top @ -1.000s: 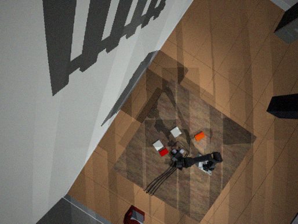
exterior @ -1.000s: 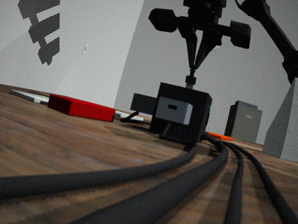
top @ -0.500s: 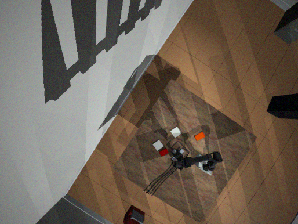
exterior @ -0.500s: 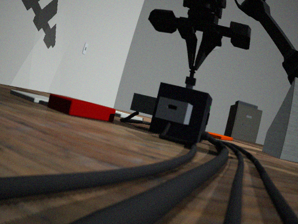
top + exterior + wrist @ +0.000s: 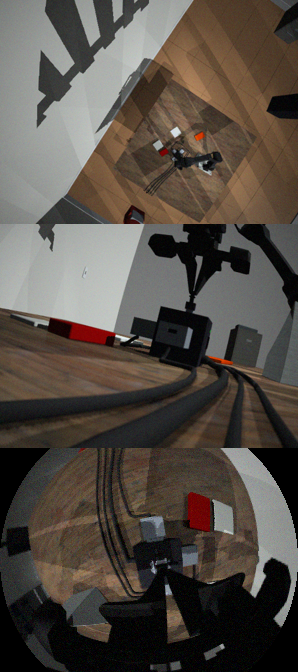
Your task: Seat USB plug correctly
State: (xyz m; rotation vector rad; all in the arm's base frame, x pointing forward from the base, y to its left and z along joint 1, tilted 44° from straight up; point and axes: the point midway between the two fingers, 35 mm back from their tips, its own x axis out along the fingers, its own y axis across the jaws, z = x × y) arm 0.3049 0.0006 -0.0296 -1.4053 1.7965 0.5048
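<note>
Now: the dark USB plug 2 cm below my gripper tip. From my gripper tip the other things lie so: white flat tile: 25 cm ahead, 11 cm below; then orange tile: 31 cm to the right, 16 cm behind, 11 cm below; then red block: 15 cm ahead, 10 cm below, 5 cm to the left.
</note>
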